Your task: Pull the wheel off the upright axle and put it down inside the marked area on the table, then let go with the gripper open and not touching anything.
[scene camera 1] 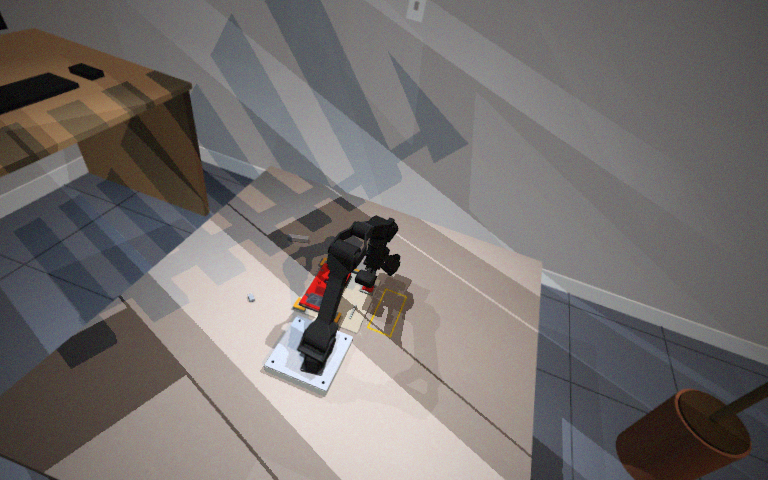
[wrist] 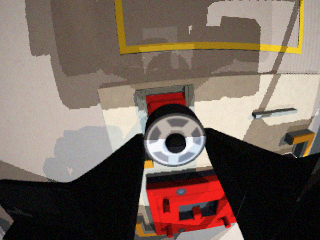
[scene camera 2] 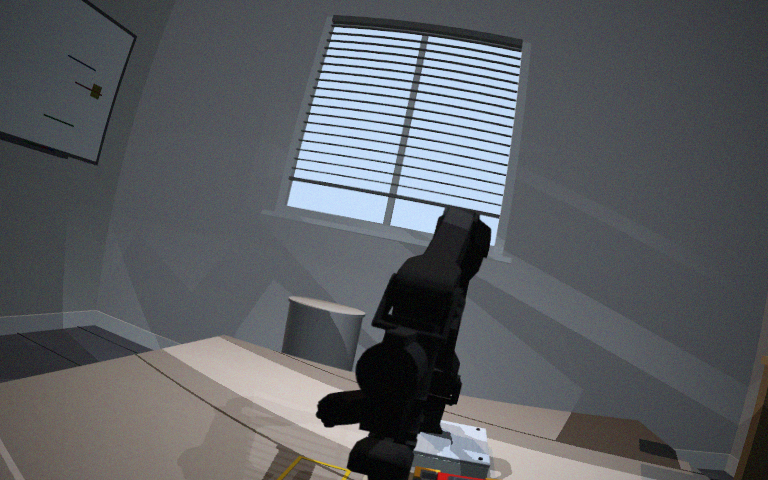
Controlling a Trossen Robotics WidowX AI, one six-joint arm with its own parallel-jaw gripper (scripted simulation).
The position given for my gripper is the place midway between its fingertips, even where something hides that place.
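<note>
There's an upright post [wrist: 154, 101] and a red fixture [wrist: 194, 198]. The post is out of frame in scene camera 2. As for me, you can see my gripper [scene camera 1: 369, 281], and it's there for the wrist camera as well, with the gripper [wrist: 173, 136].
</note>
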